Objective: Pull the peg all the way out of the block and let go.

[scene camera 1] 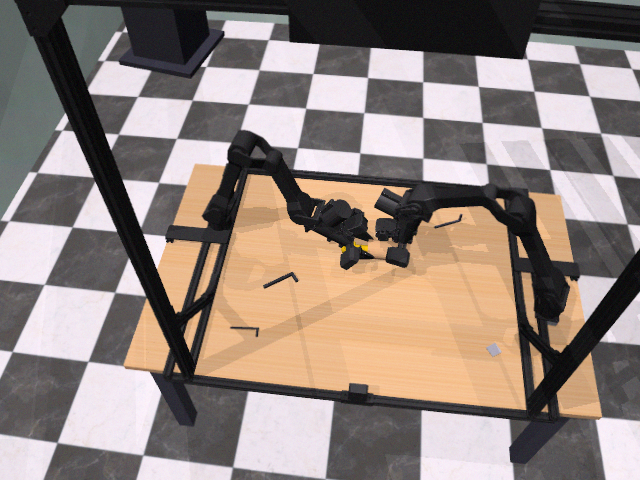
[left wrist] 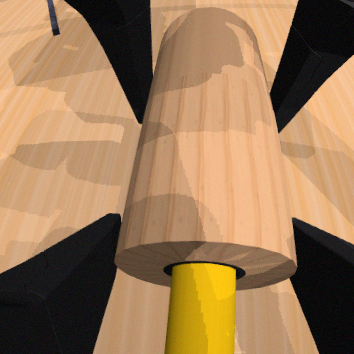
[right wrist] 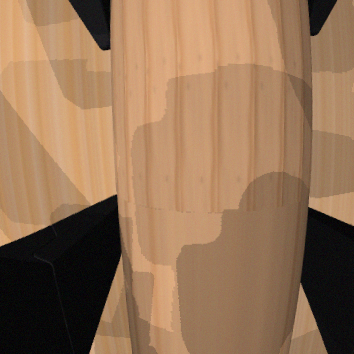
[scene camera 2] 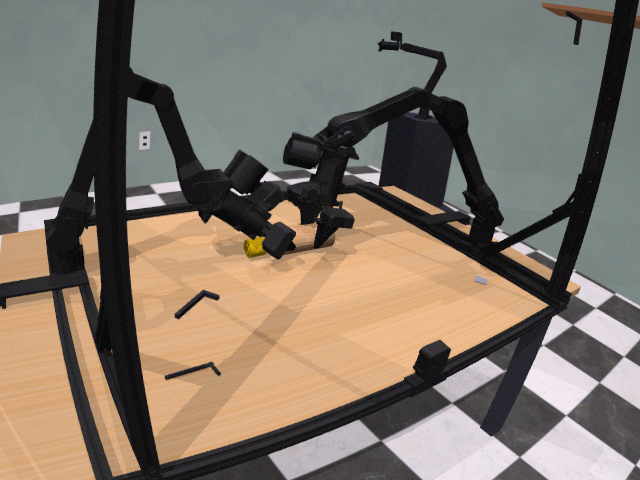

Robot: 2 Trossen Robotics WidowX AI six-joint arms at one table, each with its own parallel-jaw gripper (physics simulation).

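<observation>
The block is a light wooden cylinder lying on its side near the table's middle. The yellow peg stands in the hole of its left end face, part of its shaft outside. My left gripper is shut on the block beside that face, one finger on each side. My right gripper is shut on the block farther along, its fingers against both sides. The peg's inner end is hidden. The peg does not show in the right wrist view.
Dark L-shaped keys lie on the table: one left of centre, one at the front left, one behind the right gripper. A small grey square lies at the right. The grippers are close together.
</observation>
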